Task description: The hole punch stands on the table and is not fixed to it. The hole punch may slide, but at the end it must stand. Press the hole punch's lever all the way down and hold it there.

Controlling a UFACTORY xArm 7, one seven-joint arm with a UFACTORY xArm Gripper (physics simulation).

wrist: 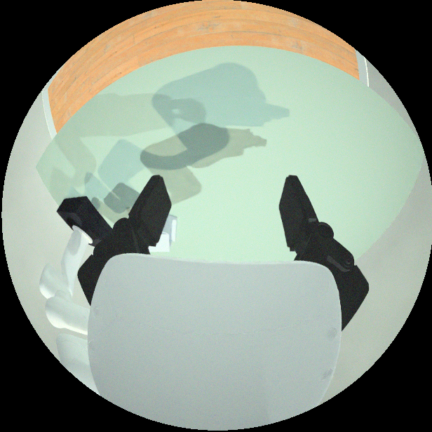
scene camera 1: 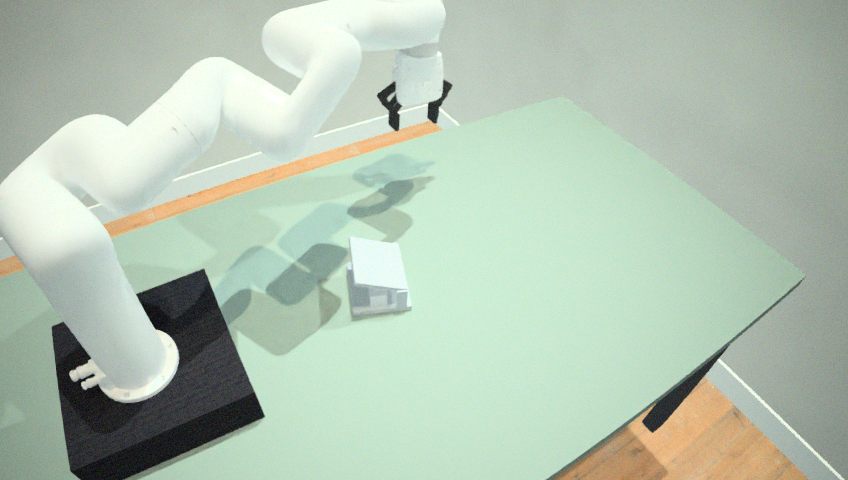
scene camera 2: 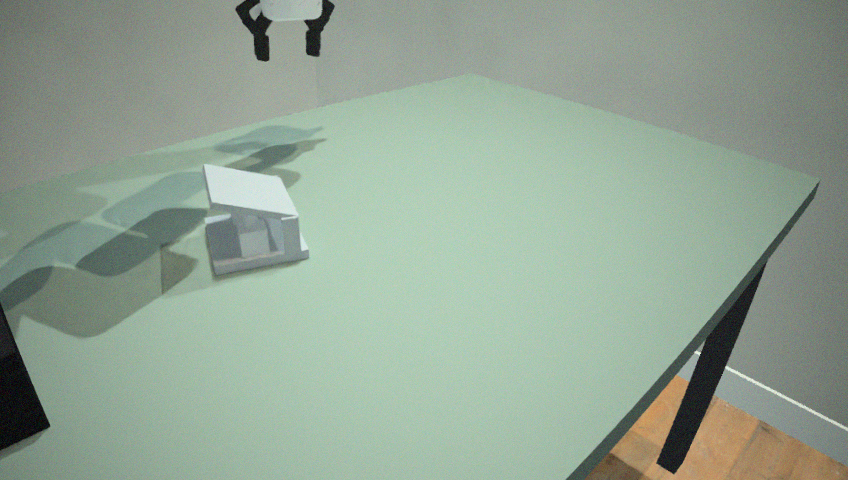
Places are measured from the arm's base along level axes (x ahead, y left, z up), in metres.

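Pixels of known places: gripper, fingertip midpoint: (scene camera 1: 413, 124) (scene camera 2: 288, 58); arm's base, link origin: (scene camera 1: 138, 365).
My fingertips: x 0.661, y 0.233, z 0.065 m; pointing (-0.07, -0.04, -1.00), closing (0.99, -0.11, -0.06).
Ahead of a thing's pixels: the offset from my fingertips to its top centre. Level surfaces: height alone.
The light grey hole punch {dx -0.238, dy -0.240, dz -0.058 m} (scene camera 1: 380, 300) (scene camera 2: 255, 261) (wrist: 173, 228) stands upright on the table. Its flat, pale lever {dx -0.238, dy -0.240, dz -0.058 m} (scene camera 1: 378, 263) (scene camera 2: 249, 189) is raised and slopes over the body, with a gap beneath it in both scene views. In the wrist view the hole punch is partly hidden behind the left finger. My gripper (scene camera 1: 413, 121) (scene camera 2: 288, 52) (wrist: 223, 188) is open and empty, with its fingers pointing down. It hangs high above the table, well above the hole punch and apart from it.
The green table {dz -0.143 m} (scene camera 1: 535, 267) (scene camera 2: 476, 267) (wrist: 235, 220) carries the black base block (scene camera 1: 202, 368) (scene camera 2: 17, 392) (wrist: 82, 212) of the white arm (scene camera 1: 119, 285), to the left of the hole punch in scene camera 1. Arm shadows fall on the table beside the hole punch.
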